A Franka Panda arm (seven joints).
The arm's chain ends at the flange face. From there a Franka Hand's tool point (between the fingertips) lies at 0.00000 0.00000 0.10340 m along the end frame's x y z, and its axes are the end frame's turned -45 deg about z.
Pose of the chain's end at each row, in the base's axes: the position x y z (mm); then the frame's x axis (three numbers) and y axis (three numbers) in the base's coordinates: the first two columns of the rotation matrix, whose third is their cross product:
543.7 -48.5 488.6 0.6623 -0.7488 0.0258 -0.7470 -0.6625 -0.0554
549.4 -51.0 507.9 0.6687 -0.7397 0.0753 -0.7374 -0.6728 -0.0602
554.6 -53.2 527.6 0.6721 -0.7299 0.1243 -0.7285 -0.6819 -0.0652
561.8 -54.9 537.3 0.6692 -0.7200 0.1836 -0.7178 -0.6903 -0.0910
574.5 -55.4 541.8 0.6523 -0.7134 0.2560 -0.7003 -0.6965 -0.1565
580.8 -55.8 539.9 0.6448 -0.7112 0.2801 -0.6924 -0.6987 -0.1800
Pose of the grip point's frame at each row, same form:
549.8 -46.7 385.4 0.9965 -0.0610 0.0574 -0.0599 -0.9979 -0.0209
559.2 -52.6 405.0 0.9943 -0.0473 0.0958 -0.0486 -0.9988 0.0107
568.3 -58.0 425.2 0.9904 -0.0339 0.1340 -0.0399 -0.9983 0.0418
581.7 -62.2 436.1 0.9808 -0.0210 0.1942 -0.0344 -0.9972 0.0655
604.5 -63.4 443.2 0.9564 -0.0120 0.2917 -0.0339 -0.9969 0.0704
614.3 -63.9 442.4 0.9455 -0.0088 0.3253 -0.0337 -0.9969 0.0708

